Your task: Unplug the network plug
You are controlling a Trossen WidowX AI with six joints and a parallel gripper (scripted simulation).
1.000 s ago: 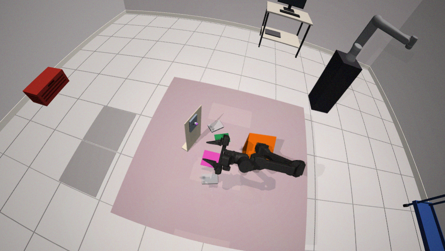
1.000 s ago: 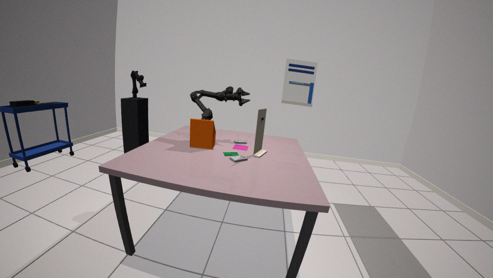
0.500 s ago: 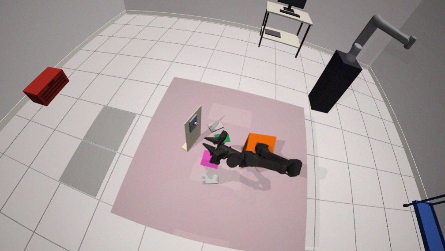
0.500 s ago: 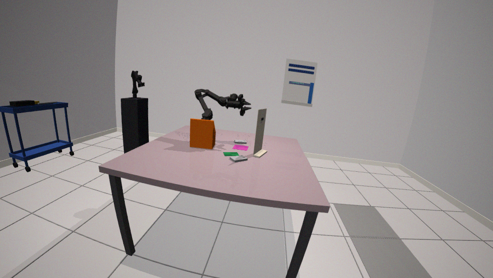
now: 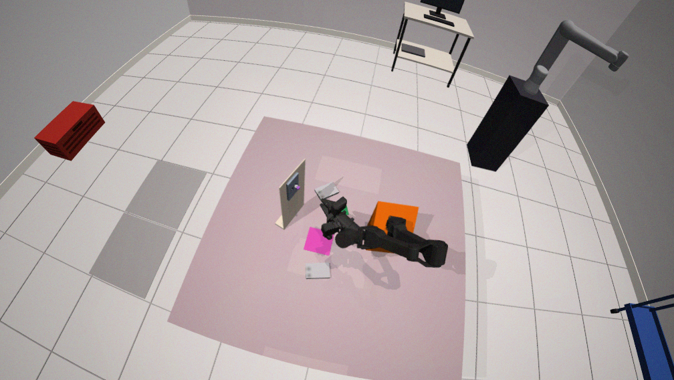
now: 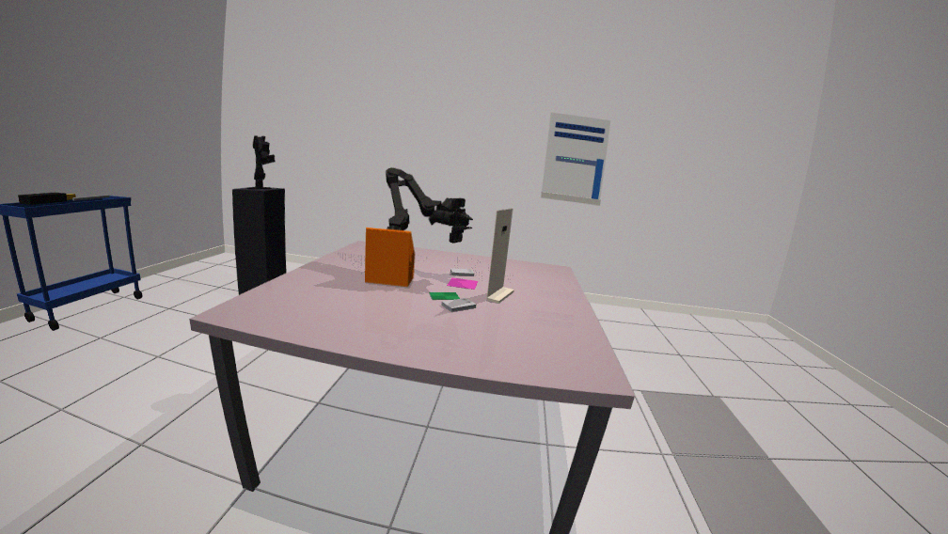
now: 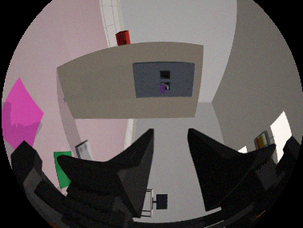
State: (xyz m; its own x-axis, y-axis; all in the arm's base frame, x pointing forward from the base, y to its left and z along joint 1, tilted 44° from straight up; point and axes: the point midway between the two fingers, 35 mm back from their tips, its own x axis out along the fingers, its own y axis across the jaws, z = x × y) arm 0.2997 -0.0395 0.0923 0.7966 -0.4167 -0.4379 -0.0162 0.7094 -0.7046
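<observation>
Right now the purple plug is 110 mm ahead of my gripper tip and 50 mm to the right of it. The rest, counted from my gripper tip: beige upright panel: 130 mm ahead, 50 mm to the right, 110 mm below; then magenta square: 20 mm behind, 50 mm to the left, 270 mm below.
</observation>
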